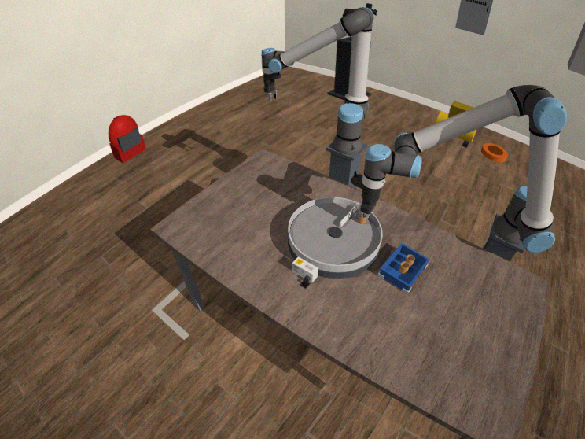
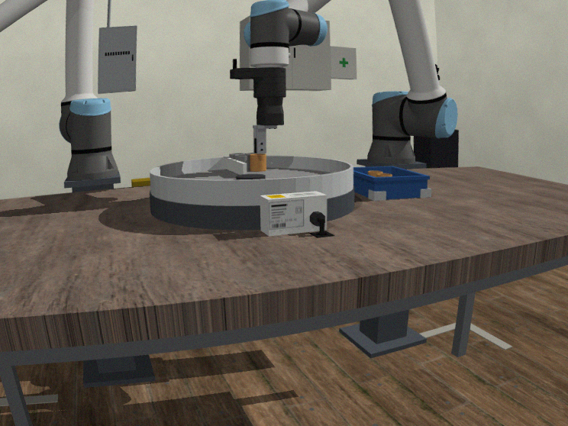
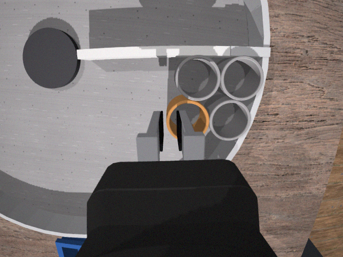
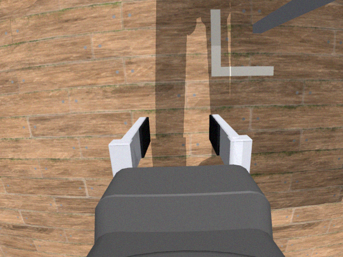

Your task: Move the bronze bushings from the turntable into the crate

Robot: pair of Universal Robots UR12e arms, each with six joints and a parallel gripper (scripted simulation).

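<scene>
Right now the turntable is 120 mm ahead of my left hand, 50 mm to the right of it and 60 mm below it. Round my left hand: blue crate 60 mm ahead, 290 mm to the left, 90 mm below.
</scene>
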